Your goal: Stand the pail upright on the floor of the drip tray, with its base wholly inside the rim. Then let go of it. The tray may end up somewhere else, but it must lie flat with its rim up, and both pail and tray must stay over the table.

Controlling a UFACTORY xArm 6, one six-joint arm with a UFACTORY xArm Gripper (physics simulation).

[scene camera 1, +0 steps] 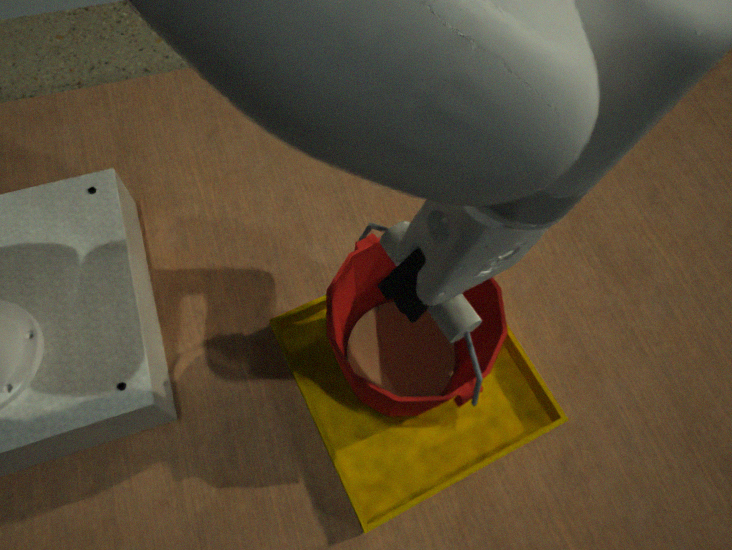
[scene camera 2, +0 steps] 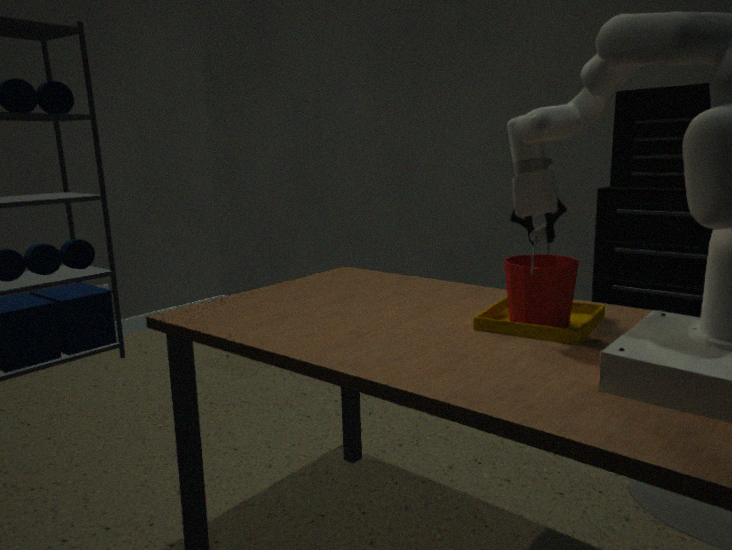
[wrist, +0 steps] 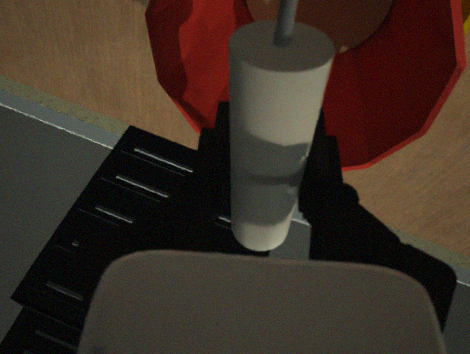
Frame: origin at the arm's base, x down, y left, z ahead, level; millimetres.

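Seen in the pictures: gripper, fingertip midpoint: (scene camera 1: 422, 298) (scene camera 2: 542, 243) (wrist: 268, 125); arm's base, origin of the base link: (scene camera 2: 728, 338).
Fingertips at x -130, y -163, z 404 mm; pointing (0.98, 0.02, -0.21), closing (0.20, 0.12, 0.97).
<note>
Offsets run from my fingertips to a thing's top centre. "spot": to the spot under its first point. Level surfaces: height alone.
The red pail (scene camera 1: 362, 277) (scene camera 2: 541, 292) (wrist: 395, 100) looks upright over the yellow drip tray @(dz +7, dx +176, dy -19 mm) (scene camera 1: 414, 473) (scene camera 2: 494, 325). In scene camera 2 its lower edge meets the line of the tray's near rim; whether the base touches the tray floor is hidden. In scene camera 1 the pail covers the tray's back part. My gripper (scene camera 1: 418, 286) (scene camera 2: 541, 234) (wrist: 268, 125) is above the pail, shut on the white grip of its handle @(spot: dz +7, dx -40, dy -40 mm) (scene camera 1: 460, 319) (wrist: 280, 95). The wire bail rises from the pail to this grip. The tray lies flat on the table, rim up.
The robot's pale base block (scene camera 1: 76, 413) (scene camera 2: 656, 360) stands on the wooden table @(dx +209 mm) (scene camera 1: 236, 461) (scene camera 2: 355, 319) near the tray. A dark drawer cabinet (scene camera 2: 603, 248) (wrist: 120, 200) is behind the table, and a shelf rack (scene camera 2: 100, 171) stands far left in scene camera 2.
</note>
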